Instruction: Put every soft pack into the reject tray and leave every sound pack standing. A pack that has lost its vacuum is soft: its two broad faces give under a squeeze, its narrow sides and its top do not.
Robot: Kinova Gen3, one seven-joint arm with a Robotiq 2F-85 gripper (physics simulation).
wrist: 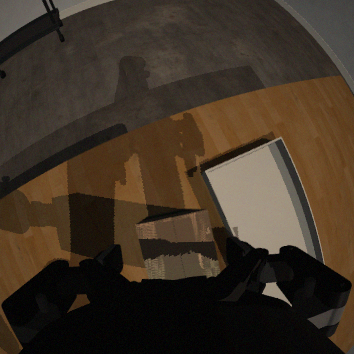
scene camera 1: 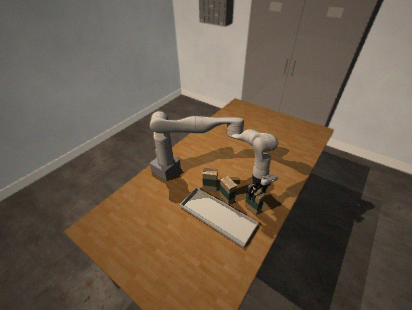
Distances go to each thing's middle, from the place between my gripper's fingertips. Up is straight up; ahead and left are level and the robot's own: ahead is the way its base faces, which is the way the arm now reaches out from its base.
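The reject tray (scene camera 1: 238,227) is here, and my hand is 100 mm above it, 140 mm to the left of it and 160 mm beyond it.
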